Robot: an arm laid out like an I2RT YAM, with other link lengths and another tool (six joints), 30 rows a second.
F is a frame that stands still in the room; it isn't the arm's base.
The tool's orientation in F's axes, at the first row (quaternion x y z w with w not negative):
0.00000, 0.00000, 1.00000, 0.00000
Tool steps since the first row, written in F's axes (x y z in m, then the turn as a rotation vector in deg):
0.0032, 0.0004, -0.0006, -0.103, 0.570, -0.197
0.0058, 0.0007, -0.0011, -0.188, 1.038, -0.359
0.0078, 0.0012, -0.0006, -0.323, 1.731, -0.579
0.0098, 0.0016, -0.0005, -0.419, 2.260, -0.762
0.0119, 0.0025, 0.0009, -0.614, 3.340, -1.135
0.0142, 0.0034, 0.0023, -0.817, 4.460, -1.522
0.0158, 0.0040, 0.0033, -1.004, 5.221, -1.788
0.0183, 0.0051, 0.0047, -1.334, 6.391, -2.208
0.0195, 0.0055, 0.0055, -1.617, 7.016, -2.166
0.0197, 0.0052, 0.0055, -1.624, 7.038, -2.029
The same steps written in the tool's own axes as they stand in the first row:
-0.0032, -0.0004, -0.0006, 0.103, -0.570, -0.197
-0.0058, -0.0007, -0.0011, 0.188, -1.038, -0.359
-0.0078, -0.0012, -0.0006, 0.323, -1.731, -0.579
-0.0098, -0.0016, -0.0005, 0.419, -2.260, -0.762
-0.0119, -0.0025, 0.0009, 0.614, -3.340, -1.135
-0.0142, -0.0034, 0.0023, 0.817, -4.460, -1.522
-0.0158, -0.0040, 0.0033, 1.004, -5.221, -1.788
-0.0183, -0.0051, 0.0047, 1.334, -6.391, -2.208
-0.0195, -0.0055, 0.0055, 1.617, -7.016, -2.166
-0.0197, -0.0052, 0.0055, 1.624, -7.038, -2.029

